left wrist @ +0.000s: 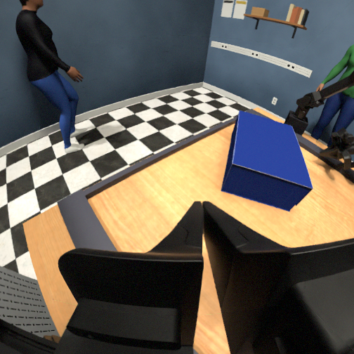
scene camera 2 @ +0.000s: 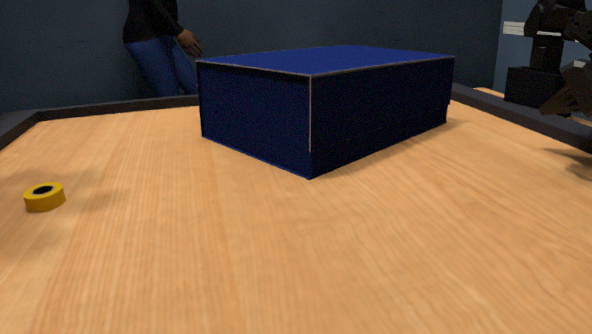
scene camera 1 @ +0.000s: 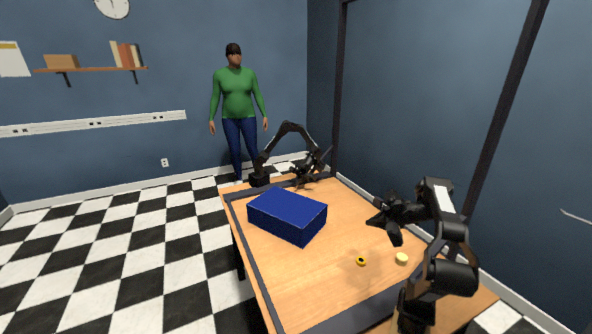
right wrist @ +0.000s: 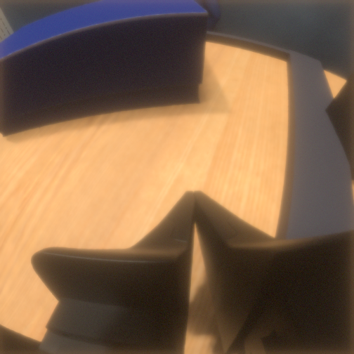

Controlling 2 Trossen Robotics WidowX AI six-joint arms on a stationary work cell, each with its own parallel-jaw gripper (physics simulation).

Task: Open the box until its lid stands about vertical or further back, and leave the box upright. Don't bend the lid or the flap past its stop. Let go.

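Pixels of known places: left gripper, fingertip midpoint: (scene camera 1: 365,223); right gripper, fingertip midpoint: (scene camera 2: 540,111) (scene camera 1: 295,185); left arm's base, link origin: (scene camera 1: 410,327); right arm's base, link origin: (scene camera 2: 543,70) (scene camera 1: 258,173).
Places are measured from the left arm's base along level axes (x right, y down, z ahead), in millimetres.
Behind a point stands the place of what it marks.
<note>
The blue box (scene camera 1: 287,206) {x 277, y -55, z 587 mm} (scene camera 2: 380,100) {x 400, y -11, z 548 mm} (left wrist: 270,150) (right wrist: 100,65) stands upright on the table with its lid (scene camera 1: 285,202) {x 303, y -55, z 615 mm} (scene camera 2: 330,57) {x 309, y -55, z 568 mm} (left wrist: 270,145) down flat. The front flap (scene camera 2: 390,95) {x 402, y -15, z 571 mm} (right wrist: 110,60) hangs over the long side, its lower edge a little above the table. My left gripper (left wrist: 200,207) (scene camera 1: 369,222) {x 100, y -232, z 183 mm} is shut and empty, in the air well to the right of the box in scene camera 1. My right gripper (right wrist: 192,197) is shut and empty, low beyond the box in scene camera 1, apart from its flap side. The box's inside is hidden.
A yellow ring (scene camera 1: 361,261) {x 214, y 43, z 200 mm} (scene camera 2: 44,197) {x 240, y 42, z 200 mm} and a pale yellow cylinder (scene camera 1: 401,258) {x 290, y 25, z 63 mm} lie on the table (scene camera 1: 300,285) {x 6, y 57, z 365 mm} near the left arm. A dark frame rail (scene camera 1: 252,260) {x -3, y 37, z 582 mm} (right wrist: 312,150) runs along the table's edges. Dark posts (scene camera 1: 339,90) {x 886, y -524, z 586 mm} rise behind it. Two people stand beyond the table.
</note>
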